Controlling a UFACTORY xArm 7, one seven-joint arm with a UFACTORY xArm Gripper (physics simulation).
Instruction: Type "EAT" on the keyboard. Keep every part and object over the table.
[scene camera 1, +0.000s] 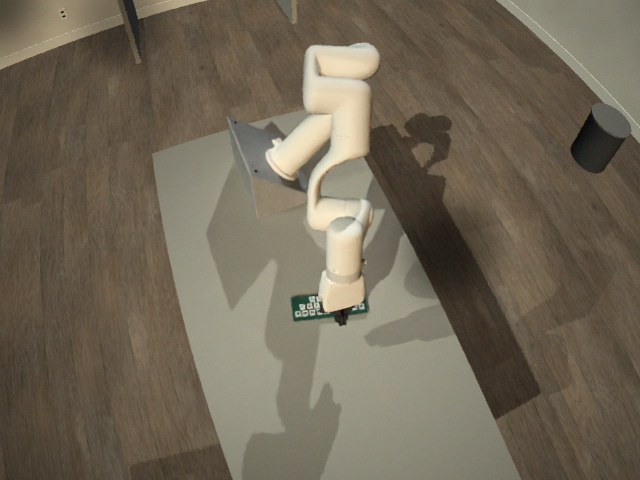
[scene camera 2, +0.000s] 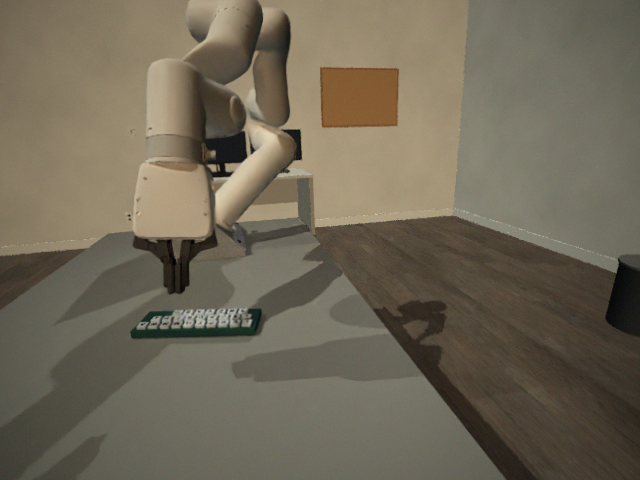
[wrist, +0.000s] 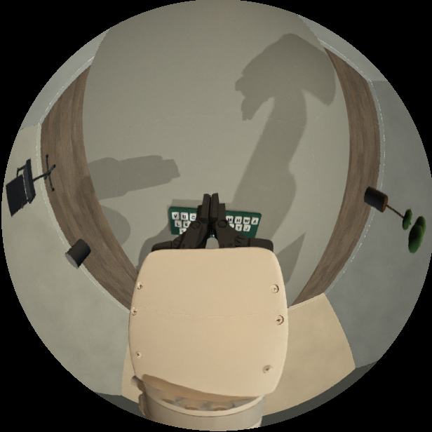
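Seen in the pictures: gripper, fingertip midpoint: (scene camera 1: 340, 321) (scene camera 2: 176, 292); arm's base, link origin: (scene camera 1: 281, 165) (scene camera 2: 216, 217).
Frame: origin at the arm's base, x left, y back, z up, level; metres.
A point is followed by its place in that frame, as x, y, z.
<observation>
A green keyboard (scene camera 1: 295, 316) @(-0.163, -0.432, -0.079) (scene camera 2: 195, 332) @(-0.072, -0.474, -0.082) (wrist: 257, 219) with white lettered keys in three rows lies flat on the grey table. My gripper (scene camera 1: 341, 321) @(-0.084, -0.530, 0.015) (scene camera 2: 176, 289) @(-0.084, -0.530, 0.015) (wrist: 212, 202) is shut and empty, its two black fingertips together and pointing down. In scene camera 2 a gap shows between the fingertips and the keyboard. In the wrist view the fingers hide the middle keys; letters such as V at the left end and H, W, A at the right end of one row can be read. Several other letters are hidden or too small to tell.
The grey table (scene camera 1: 392, 392) @(-0.036, -0.742, -0.091) (scene camera 2: 310, 423) @(0.044, -0.704, -0.091) (wrist: 165, 65) carries the arm's wedge-shaped base (scene camera 1: 279, 198) @(-0.051, -0.097, -0.024) behind the keyboard. A dark bin (scene camera 1: 599, 138) (scene camera 2: 628, 294) (wrist: 78, 253) stands on the floor off the table. A desk (scene camera 2: 306, 204) with monitors stands beyond the table's far end.
</observation>
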